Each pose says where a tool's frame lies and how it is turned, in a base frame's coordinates. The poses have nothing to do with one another.
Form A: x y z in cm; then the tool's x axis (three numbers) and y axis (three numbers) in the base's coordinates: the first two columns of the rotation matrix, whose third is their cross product.
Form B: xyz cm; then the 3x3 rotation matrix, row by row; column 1 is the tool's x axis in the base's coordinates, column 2 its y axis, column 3 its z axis. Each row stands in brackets. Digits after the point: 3 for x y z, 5 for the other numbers.
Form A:
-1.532 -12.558 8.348 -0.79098 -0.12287 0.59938 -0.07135 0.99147 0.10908
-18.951 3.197 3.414 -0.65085 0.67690 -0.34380 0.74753 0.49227 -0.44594
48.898 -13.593 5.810 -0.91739 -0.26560 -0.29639 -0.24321 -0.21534 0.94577
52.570 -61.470 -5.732 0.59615 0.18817 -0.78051 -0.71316 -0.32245 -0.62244
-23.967 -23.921 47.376 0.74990 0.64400 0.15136 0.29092 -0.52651 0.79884
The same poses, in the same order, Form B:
[-1.532 -12.558 8.348], [[-0.79098 -0.07135 -0.60767], [-0.12287 0.99147 0.04351], [0.59938 0.10908 -0.79300]]
[-18.951 3.197 3.414], [[-0.65085 0.74753 -0.13261], [0.67690 0.49227 -0.54724], [-0.34380 -0.44594 -0.82640]]
[48.898 -13.593 5.810], [[-0.91739 -0.24321 -0.31502], [-0.26560 -0.21534 0.93972], [-0.29639 0.94577 0.13295]]
[52.570 -61.470 -5.732], [[0.59615 -0.71316 -0.36880], [0.18817 -0.32245 0.92770], [-0.78051 -0.62244 -0.05803]]
[-23.967 -23.921 47.376], [[0.74990 0.29092 0.59415], [0.64400 -0.52651 -0.55502], [0.15136 0.79884 -0.58218]]

